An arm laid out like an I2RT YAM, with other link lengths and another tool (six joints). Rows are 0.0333 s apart.
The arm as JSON. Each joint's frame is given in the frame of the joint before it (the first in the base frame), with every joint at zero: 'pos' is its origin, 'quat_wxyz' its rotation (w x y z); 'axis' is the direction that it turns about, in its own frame. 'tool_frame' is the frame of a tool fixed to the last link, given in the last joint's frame.
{
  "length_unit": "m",
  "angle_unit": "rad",
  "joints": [
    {
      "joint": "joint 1",
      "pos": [
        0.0,
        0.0,
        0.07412
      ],
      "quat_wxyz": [
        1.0,
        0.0,
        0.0,
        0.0
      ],
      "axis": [
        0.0,
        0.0,
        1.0
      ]
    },
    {
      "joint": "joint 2",
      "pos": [
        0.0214,
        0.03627,
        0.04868
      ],
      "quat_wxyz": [
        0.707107,
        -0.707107,
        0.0,
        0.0
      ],
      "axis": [
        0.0,
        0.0,
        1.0
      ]
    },
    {
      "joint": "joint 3",
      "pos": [
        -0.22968,
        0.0,
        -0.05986
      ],
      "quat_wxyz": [
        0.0,
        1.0,
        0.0,
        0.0
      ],
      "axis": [
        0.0,
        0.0,
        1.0
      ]
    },
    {
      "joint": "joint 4",
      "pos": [
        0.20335,
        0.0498,
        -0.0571
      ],
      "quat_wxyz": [
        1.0,
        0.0,
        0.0,
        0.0
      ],
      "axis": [
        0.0,
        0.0,
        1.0
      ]
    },
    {
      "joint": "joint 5",
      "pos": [
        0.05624,
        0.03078,
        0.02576
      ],
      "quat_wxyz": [
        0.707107,
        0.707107,
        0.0,
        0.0
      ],
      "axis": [
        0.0,
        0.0,
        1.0
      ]
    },
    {
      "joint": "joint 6",
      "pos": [
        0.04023,
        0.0,
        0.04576
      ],
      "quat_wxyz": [
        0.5,
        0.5,
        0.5,
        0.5
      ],
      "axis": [
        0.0,
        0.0,
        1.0
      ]
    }
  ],
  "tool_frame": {
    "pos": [
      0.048,
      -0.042,
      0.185
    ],
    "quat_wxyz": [
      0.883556,
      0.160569,
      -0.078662,
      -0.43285
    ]
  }
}
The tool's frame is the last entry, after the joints.
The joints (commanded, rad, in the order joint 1, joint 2, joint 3, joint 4, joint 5, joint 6), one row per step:
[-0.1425, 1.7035, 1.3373, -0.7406, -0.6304, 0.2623]
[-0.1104, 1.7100, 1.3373, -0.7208, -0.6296, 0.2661]
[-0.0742, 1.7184, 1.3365, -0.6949, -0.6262, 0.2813]
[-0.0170, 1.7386, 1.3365, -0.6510, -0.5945, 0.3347]
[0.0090, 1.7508, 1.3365, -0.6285, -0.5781, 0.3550]
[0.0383, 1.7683, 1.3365, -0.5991, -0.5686, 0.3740]
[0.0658, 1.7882, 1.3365, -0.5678, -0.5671, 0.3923]
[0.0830, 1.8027, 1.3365, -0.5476, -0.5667, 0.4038]
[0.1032, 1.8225, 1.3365, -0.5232, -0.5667, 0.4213]
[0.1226, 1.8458, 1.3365, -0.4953, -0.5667, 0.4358]
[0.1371, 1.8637, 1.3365, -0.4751, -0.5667, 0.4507]
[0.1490, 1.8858, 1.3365, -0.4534, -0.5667, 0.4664]
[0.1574, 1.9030, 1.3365, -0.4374, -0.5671, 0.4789]
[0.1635, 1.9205, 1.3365, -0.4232, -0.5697, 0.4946]
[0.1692, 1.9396, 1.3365, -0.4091, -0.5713, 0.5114]
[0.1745, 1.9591, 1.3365, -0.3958, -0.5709, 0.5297]
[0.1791, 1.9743, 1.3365, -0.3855, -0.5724, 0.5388]
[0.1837, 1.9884, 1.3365, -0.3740, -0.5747, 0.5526]
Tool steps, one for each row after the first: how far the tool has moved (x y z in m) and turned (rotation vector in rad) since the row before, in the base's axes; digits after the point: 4 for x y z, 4 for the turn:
[0.0028, 0.0122, 0.0000, -0.0007, -0.0111, 0.0290]
[0.0029, 0.0132, -0.0008, 0.0020, -0.0080, 0.0237]
[0.0040, 0.0151, -0.0060, -0.0062, 0.0072, 0.0036]
[0.0023, 0.0067, -0.0034, -0.0058, 0.0010, 0.0032]
[0.0030, 0.0099, -0.0040, 0.0000, -0.0016, 0.0107]
[0.0028, 0.0111, -0.0042, 0.0068, -0.0012, 0.0135]
[0.0015, 0.0072, -0.0033, 0.0047, 0.0008, 0.0087]
[0.0014, 0.0086, -0.0051, 0.0074, 0.0055, 0.0077]
[0.0019, 0.0085, -0.0060, 0.0061, 0.0039, 0.0091]
[0.0008, 0.0063, -0.0050, 0.0060, 0.0065, 0.0039]
[0.0010, 0.0052, -0.0066, 0.0058, 0.0098, 0.0007]
[0.0005, 0.0038, -0.0053, 0.0047, 0.0087, -0.0003]
[0.0000, 0.0031, -0.0058, 0.0073, 0.0131, -0.0037]
[-0.0002, 0.0027, -0.0066, 0.0064, 0.0153, -0.0054]
[-0.0005, 0.0020, -0.0071, 0.0049, 0.0172, -0.0080]
[-0.0004, 0.0023, -0.0053, 0.0035, 0.0106, -0.0011]
[-0.0004, 0.0024, -0.0048, 0.0060, 0.0114, -0.0041]

